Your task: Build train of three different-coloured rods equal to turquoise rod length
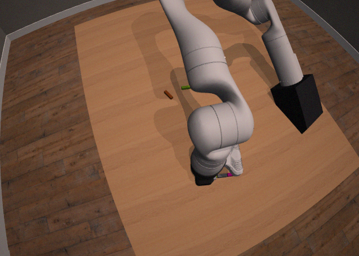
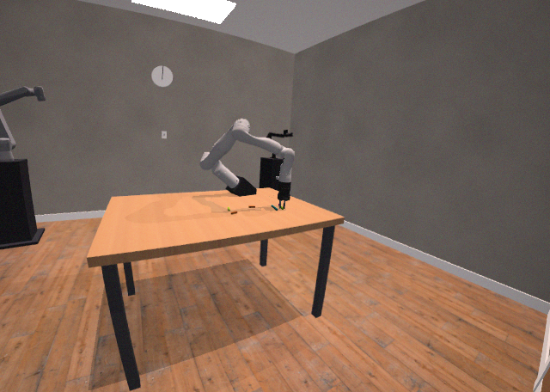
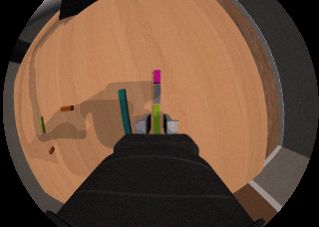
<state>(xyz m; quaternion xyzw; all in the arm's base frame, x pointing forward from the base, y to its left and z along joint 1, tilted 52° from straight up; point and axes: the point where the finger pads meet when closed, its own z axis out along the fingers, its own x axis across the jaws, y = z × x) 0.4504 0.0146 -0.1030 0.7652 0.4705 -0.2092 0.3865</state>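
My gripper is now 40 mm past the grey rod, 20 mm to the right of it and 10 mm above it. From my hand the other things lie so: turquoise rod (20 mm behind, 40 mm to the right, 10 mm below); then magenta rod (60 mm behind, 30 mm to the left, 10 mm below).
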